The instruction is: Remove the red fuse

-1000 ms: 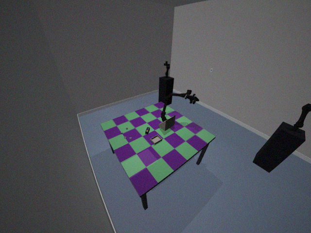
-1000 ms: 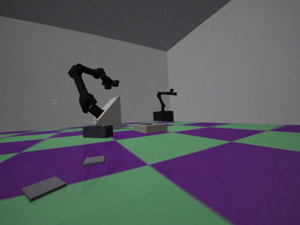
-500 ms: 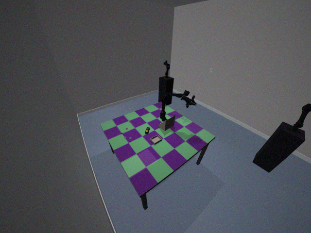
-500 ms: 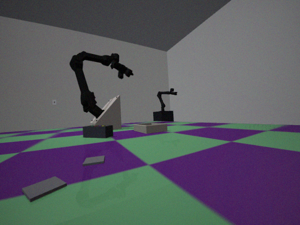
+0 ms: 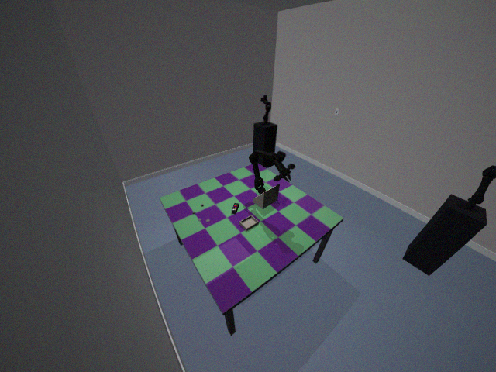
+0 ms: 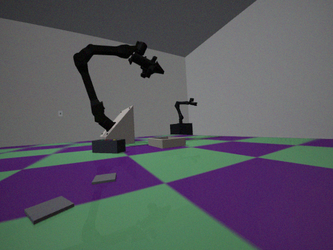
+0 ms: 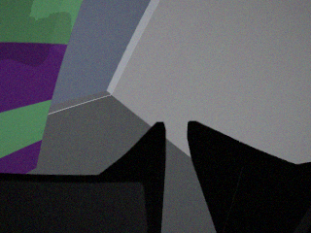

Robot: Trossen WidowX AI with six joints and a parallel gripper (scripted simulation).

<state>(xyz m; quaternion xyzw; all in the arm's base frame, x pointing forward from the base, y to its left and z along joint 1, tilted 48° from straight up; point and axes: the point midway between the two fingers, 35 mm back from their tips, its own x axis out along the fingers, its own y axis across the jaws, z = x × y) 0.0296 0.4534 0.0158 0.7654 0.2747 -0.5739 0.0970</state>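
My gripper tip is now 420 mm above the shallow beige tray, 260 mm short of it and 160 mm to the left of it.
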